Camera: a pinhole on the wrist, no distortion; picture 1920 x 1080 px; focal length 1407.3 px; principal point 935.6 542.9 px. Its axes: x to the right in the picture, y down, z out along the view. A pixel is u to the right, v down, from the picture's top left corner.
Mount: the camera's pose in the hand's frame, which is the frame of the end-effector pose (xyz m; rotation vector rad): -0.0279 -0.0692 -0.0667 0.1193 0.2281 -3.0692
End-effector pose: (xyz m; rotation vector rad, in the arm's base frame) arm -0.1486 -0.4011 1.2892 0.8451 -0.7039 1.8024
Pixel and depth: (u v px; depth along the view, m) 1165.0 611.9 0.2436
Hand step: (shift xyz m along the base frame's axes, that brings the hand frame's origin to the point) 0.1738 -0.1337 0.0421
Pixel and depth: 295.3 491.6 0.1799
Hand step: 0.0960 -0.0409 0.1094
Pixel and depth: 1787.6 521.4 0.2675
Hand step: 0.2062 -0.2138 -0.0490
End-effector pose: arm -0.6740 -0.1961 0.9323 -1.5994 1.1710 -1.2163
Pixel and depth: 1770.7 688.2 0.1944
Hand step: 0.1174 0.1885 0.0552
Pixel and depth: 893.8 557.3 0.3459
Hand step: 0.2876 0.0887 0.0453
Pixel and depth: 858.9 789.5 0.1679
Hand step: 0.1144 0.0651 0.0878
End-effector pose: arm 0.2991 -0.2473 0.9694 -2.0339 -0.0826 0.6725
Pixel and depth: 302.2 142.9 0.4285
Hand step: -0.0852 0.3443 -0.2032
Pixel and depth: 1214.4 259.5 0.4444
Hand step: -0.3046 0.2728 -0.0390
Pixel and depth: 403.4 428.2 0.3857
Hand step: -0.0703 0.3323 -0.0944
